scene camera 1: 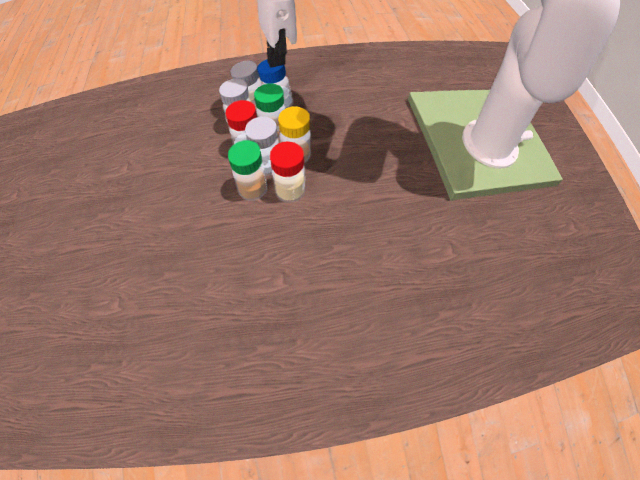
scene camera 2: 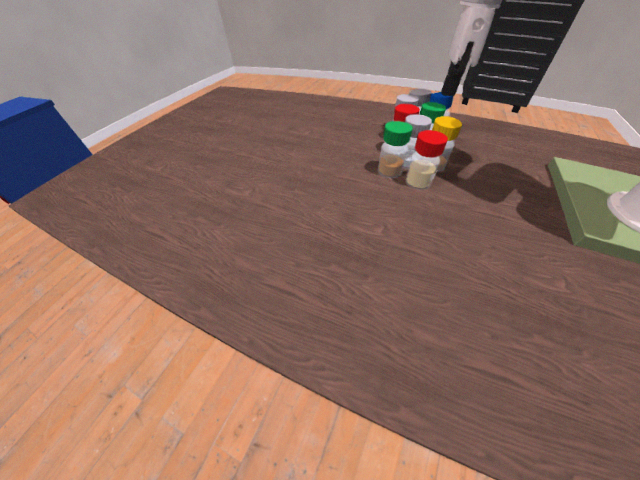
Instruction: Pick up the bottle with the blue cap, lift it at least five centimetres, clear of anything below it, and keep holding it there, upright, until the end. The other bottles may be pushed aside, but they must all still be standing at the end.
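Places are measured from the arm's base along level axes (x down, y right, z back), in metres.
Where they show: gripper, between the fingertips: (scene camera 1: pixel 276 64) (scene camera 2: pixel 447 94); arm's base, origin of its link: (scene camera 1: pixel 490 144).
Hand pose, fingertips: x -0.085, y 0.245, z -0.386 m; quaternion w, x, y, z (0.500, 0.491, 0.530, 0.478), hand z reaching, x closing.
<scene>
Each offset is from my fingertips to the top centre of the thing.
The bottle with the blue cap @(dx -0.001, dy -0.001, dz -0.006 m) (scene camera 1: pixel 271 72) (scene camera 2: pixel 441 100) stands upright at the back right of a tight cluster of bottles. My gripper (scene camera 1: pixel 276 64) (scene camera 2: pixel 448 93) is shut and empty; its black fingertips are at the blue cap's top, toward its right side, and overlap it in both views. Whether they touch the cap I cannot tell. A grey-capped bottle @(dx +0.001, dy +0.012, dz -0.061 m) (scene camera 1: pixel 244 72) stands left of it and a green-capped bottle @(dx +0.005, dy -0.075, dz -0.032 m) (scene camera 1: pixel 269 98) (scene camera 2: pixel 432 111) stands right in front of it. The lower part of the blue-capped bottle is partly hidden by neighbours.
A yellow-capped bottle @(dx +0.005, dy -0.153, dz -0.004 m) (scene camera 1: pixel 294 122) (scene camera 2: pixel 447 128), a front red-capped one @(dx +0.005, dy -0.230, dz -0.035 m) (scene camera 1: pixel 287 159) (scene camera 2: pixel 430 143), a front green-capped one @(dx +0.005, dy -0.205, dz -0.101 m) (scene camera 1: pixel 245 157) (scene camera 2: pixel 397 133) and several others stand upright. The arm's base is on a green board (scene camera 1: pixel 504 183) (scene camera 2: pixel 566 201) to the right. The table's back edge lies behind the cluster.
</scene>
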